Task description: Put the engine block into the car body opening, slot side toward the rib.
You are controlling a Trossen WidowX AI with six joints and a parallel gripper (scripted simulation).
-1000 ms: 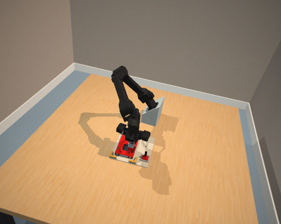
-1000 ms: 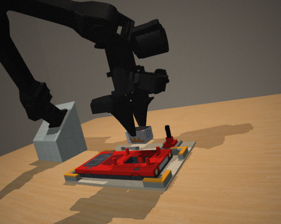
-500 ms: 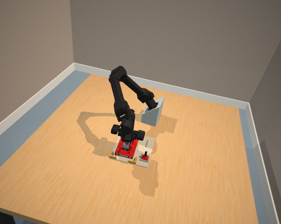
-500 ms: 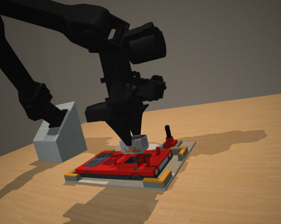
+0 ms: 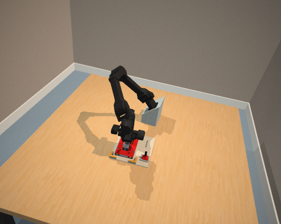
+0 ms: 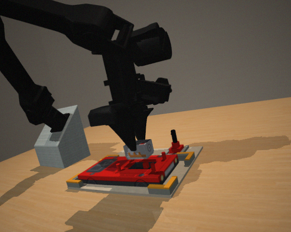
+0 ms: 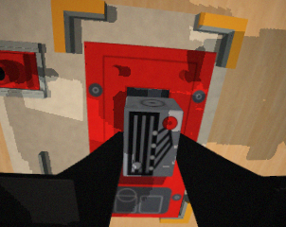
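My gripper tip is 1 cm above the grey engine block. From my gripper tip the other things lie so: pale base plate 3 cm behind, 2 cm to the left, 5 cm below.
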